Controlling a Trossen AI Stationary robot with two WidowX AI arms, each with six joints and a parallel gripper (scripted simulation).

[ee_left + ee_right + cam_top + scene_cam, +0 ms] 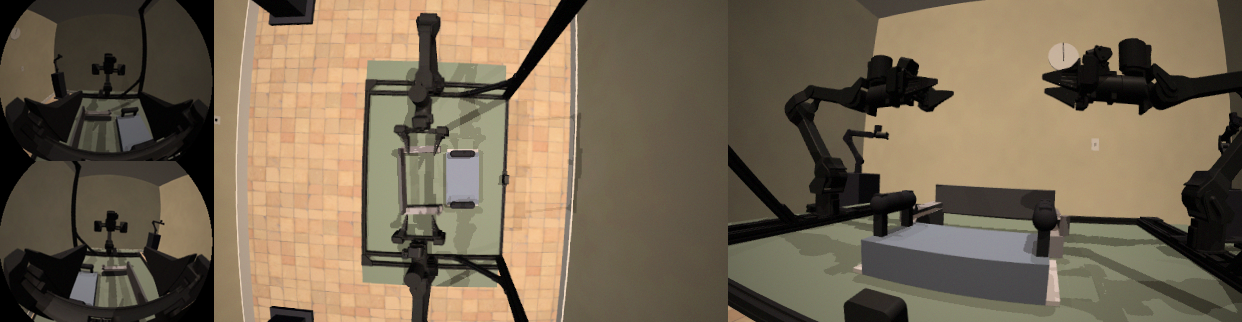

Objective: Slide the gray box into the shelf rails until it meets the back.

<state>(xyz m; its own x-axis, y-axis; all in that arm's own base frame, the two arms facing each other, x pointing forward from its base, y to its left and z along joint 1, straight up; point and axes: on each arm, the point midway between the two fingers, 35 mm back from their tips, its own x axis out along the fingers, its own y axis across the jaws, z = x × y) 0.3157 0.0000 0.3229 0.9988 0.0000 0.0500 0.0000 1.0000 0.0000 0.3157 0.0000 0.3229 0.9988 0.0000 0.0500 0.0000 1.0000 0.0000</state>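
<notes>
The box is 150 mm behind my left hand, 140 mm to the right of it and 290 mm below it.
Now: right hand 150 mm past the box, 140 mm to the right of it and 290 mm above it.
</notes>
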